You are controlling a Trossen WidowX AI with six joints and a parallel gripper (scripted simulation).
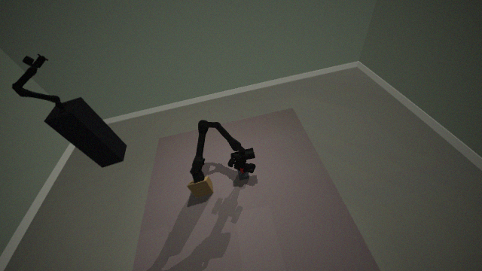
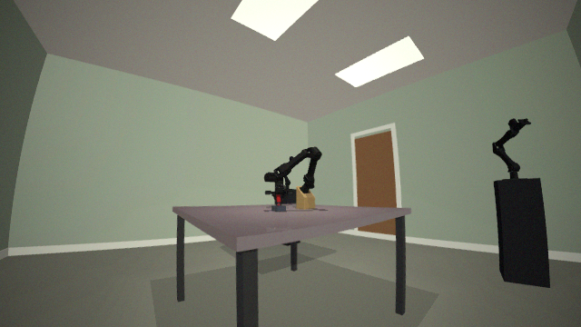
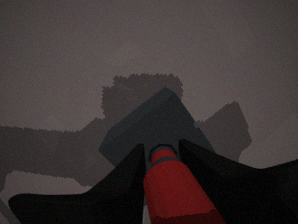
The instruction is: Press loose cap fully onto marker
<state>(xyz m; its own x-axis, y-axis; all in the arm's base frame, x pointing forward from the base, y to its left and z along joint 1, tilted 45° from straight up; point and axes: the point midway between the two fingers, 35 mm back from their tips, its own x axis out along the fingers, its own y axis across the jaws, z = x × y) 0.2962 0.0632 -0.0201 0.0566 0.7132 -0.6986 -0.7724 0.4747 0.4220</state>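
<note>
My gripper tip is now 20 mm above the holder block and 10 mm to the left of it. Round my gripper tip: red cap 50 mm above, 10 mm to the right.
</note>
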